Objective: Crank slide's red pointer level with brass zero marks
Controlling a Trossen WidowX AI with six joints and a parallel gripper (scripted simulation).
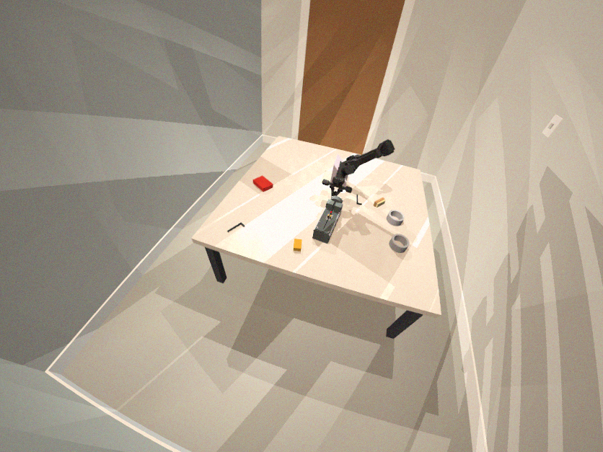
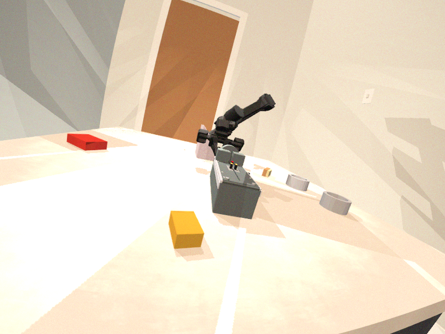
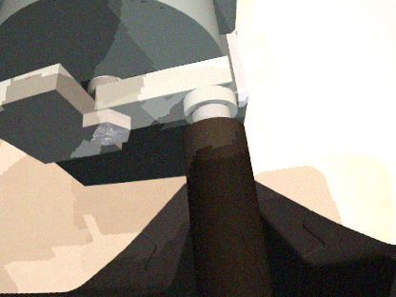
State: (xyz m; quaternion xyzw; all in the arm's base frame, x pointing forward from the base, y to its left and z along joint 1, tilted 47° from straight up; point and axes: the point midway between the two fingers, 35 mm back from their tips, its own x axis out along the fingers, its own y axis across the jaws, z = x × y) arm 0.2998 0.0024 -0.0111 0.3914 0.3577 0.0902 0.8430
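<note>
The red pointer is 140 mm ahead of my gripper tip, 10 mm to the left of it and 20 mm above it. From my gripper tip the other things lie so: dark brown crank handle 20 mm behind, 30 mm above; then yellow block 370 mm ahead, 120 mm to the right, 50 mm below; then tan block 140 mm behind, 310 mm to the left, 50 mm below.
</note>
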